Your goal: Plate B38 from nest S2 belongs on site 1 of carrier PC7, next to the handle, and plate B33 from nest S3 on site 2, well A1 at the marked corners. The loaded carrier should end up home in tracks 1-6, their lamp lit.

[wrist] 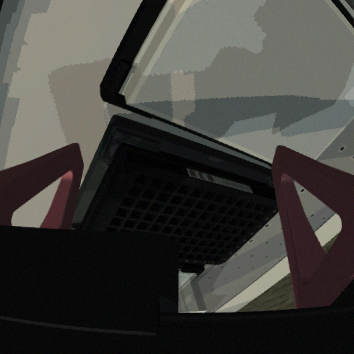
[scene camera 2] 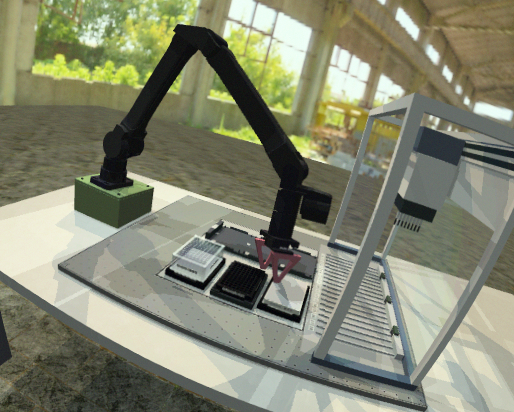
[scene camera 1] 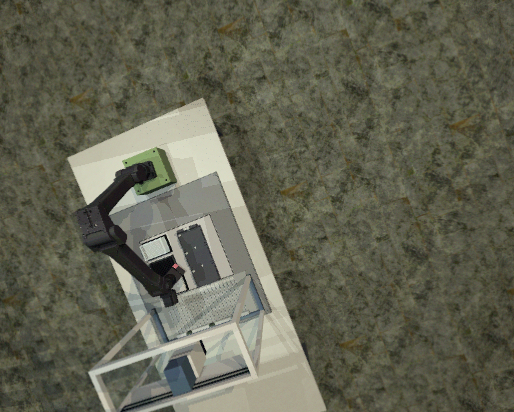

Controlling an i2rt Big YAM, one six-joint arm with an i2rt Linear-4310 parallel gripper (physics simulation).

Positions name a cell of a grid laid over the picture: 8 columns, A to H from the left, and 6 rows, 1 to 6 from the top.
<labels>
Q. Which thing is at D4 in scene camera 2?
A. A long black carrier.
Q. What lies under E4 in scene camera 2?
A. My gripper.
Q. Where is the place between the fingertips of my gripper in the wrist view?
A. D3
</labels>
